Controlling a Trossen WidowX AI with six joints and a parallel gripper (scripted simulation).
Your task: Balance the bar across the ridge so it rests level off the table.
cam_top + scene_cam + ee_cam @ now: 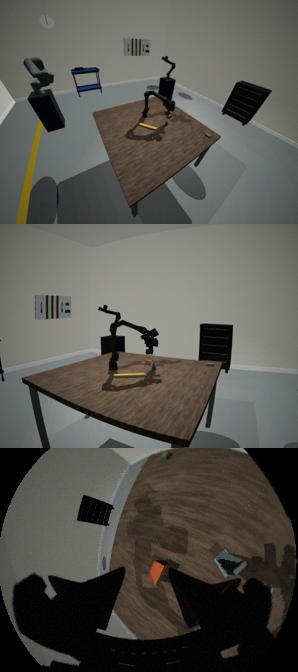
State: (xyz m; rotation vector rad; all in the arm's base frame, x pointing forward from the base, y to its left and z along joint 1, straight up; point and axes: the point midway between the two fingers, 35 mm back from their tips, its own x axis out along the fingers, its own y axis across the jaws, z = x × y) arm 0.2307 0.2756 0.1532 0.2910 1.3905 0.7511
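My gripper tip is 38 cm to the left of the bar, 12 cm above it and 1 cm past it. From my gripper tip the other things lie so: orange block: 11 cm below, 5 cm behind, 2 cm to the left; then green block: 51 cm ahead, 20 cm to the left, 12 cm below.
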